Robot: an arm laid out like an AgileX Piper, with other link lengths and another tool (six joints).
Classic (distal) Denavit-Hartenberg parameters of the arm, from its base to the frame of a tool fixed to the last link. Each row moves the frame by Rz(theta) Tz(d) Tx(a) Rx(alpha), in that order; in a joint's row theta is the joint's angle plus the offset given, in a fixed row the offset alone. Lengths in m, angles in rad.
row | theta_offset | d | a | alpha
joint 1 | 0.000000 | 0.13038 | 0.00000 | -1.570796
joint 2 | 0.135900 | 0.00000 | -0.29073 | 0.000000
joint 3 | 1.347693 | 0.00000 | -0.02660 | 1.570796
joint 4 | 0.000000 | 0.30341 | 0.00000 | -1.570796
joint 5 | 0.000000 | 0.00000 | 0.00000 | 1.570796
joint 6 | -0.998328 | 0.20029 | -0.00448 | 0.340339
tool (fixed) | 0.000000 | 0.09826 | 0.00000 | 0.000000
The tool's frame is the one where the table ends.
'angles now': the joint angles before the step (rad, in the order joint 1, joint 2, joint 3, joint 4, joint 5, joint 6). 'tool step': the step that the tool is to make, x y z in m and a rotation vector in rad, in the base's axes. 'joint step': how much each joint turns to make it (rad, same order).
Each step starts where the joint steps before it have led.
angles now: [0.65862 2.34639 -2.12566 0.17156 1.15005 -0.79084]
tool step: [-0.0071 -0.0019 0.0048 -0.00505 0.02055 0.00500]
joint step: [-0.00001 -0.00839 -0.00653 0.00788 0.03479 0.00003]
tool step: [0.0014 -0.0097 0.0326 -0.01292 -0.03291 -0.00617]
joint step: [0.00055 -0.05360 -0.01287 -0.03612 0.04623 0.01812]
